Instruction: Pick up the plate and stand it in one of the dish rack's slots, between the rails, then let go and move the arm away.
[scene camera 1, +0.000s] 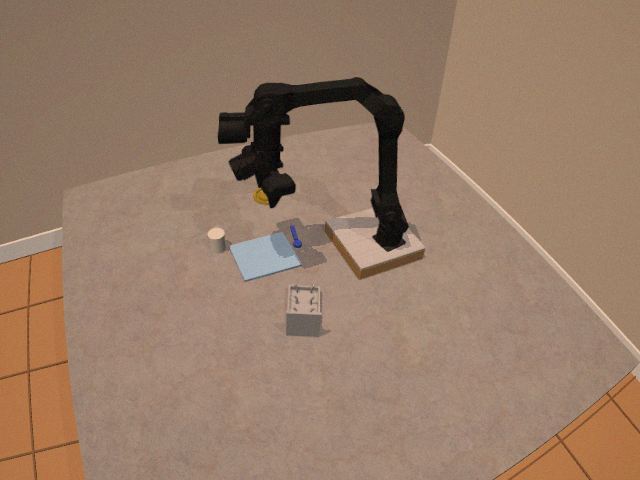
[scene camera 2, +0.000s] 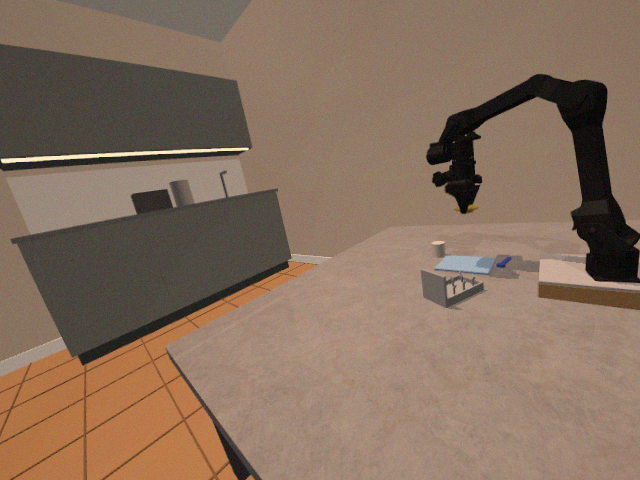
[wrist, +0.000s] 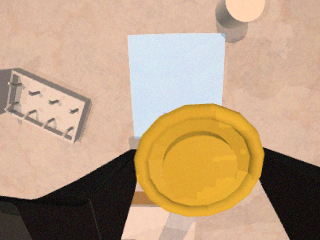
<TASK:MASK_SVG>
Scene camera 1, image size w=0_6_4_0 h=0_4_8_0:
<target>gripper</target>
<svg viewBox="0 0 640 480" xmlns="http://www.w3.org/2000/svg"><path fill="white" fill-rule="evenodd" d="M251 142L251 145L245 146L242 149L241 154L229 160L230 168L237 181L247 180L255 175L258 188L261 188L269 199L270 208L274 208L281 196L295 192L296 184L287 173L280 174L278 168L283 167L283 163L280 160L280 152L284 151L284 148L280 142L272 147L262 147Z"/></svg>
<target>grey dish rack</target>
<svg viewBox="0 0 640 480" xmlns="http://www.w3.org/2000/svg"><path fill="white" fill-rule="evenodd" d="M289 285L286 335L319 337L322 313L320 313L320 287L315 285Z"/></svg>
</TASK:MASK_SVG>
